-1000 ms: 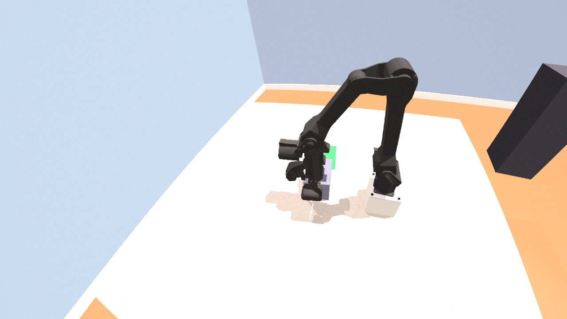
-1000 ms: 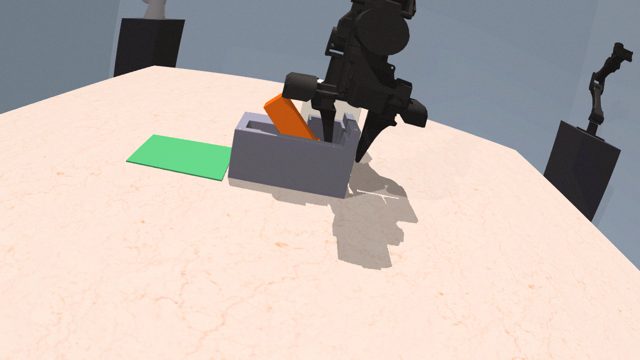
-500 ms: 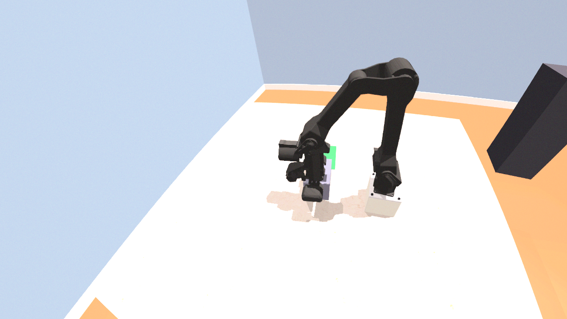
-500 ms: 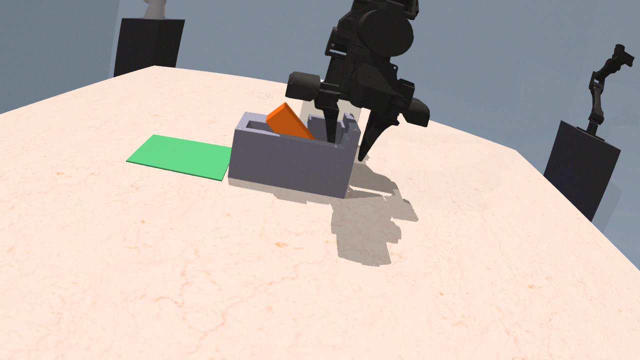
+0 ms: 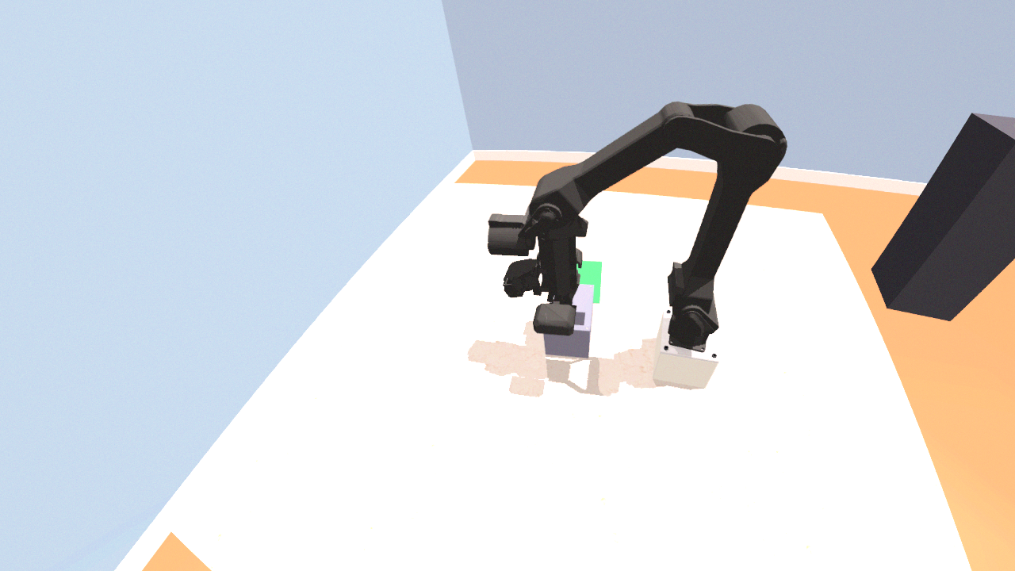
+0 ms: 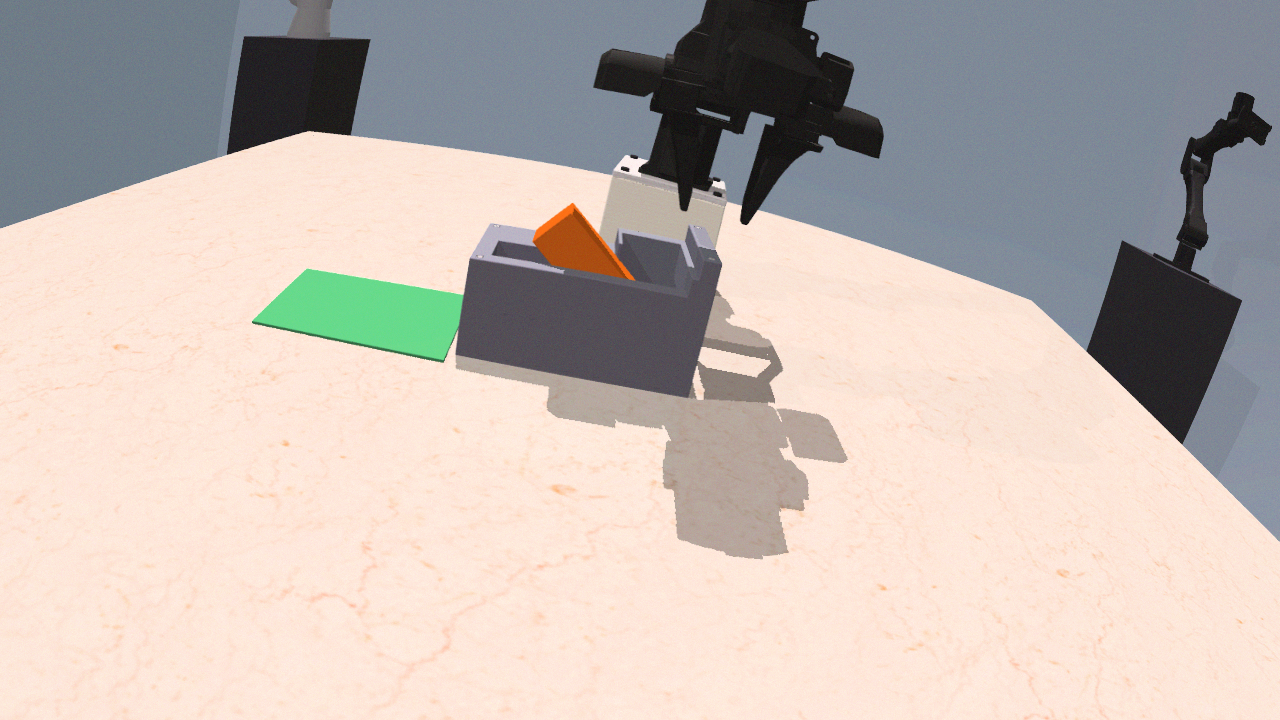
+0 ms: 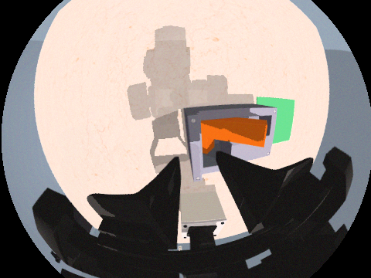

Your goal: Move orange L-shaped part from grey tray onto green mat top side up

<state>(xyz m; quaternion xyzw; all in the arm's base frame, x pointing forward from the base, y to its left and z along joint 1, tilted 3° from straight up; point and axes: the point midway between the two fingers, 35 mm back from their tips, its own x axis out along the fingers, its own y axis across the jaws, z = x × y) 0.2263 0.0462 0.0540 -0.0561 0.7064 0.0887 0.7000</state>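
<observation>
The orange L-shaped part is 70 mm below my gripper tip and 50 mm to the right of it. From my gripper tip the other things lie so: green mat: 220 mm to the right, 120 mm below, 40 mm ahead.
</observation>
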